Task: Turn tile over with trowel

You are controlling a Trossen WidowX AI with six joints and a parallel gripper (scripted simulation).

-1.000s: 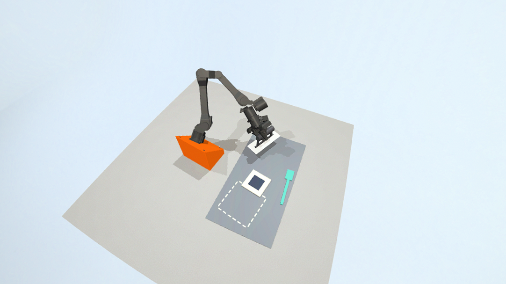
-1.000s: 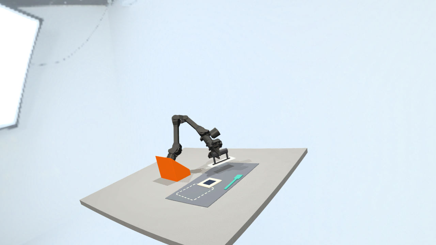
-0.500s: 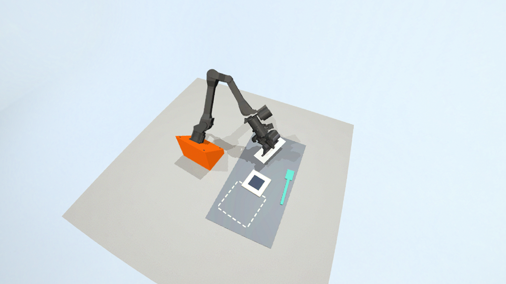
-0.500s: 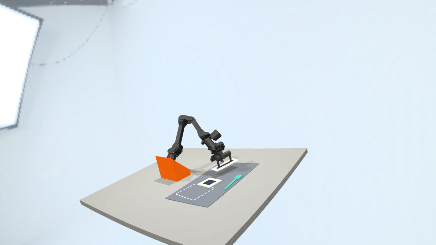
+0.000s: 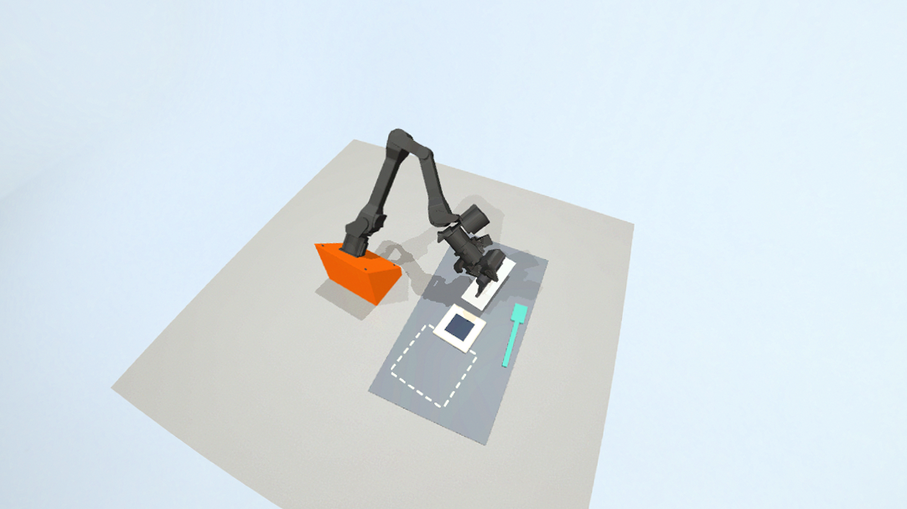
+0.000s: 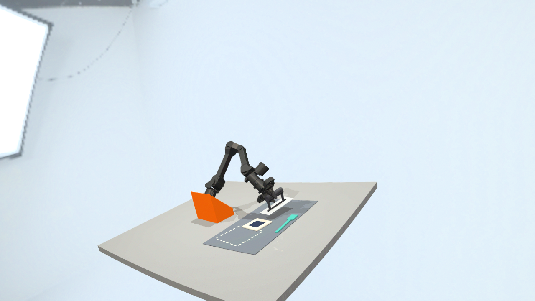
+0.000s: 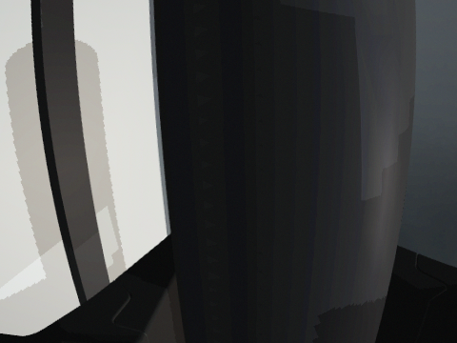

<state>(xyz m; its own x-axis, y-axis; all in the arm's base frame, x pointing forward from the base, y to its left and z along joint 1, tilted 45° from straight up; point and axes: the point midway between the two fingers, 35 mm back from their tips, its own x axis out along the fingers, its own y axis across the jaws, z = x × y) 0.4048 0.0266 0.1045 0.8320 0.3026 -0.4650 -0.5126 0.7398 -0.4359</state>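
My gripper tip is 110 mm above the grey mat, 100 mm to the left of it and 30 mm past it. Also, from my gripper tip: tile: 140 mm to the right, 90 mm below, 50 mm behind; then teal trowel: 100 mm ahead, 90 mm below, 80 mm to the right; then white-bladed tool: 30 mm behind, 10 mm to the left, 10 mm below.
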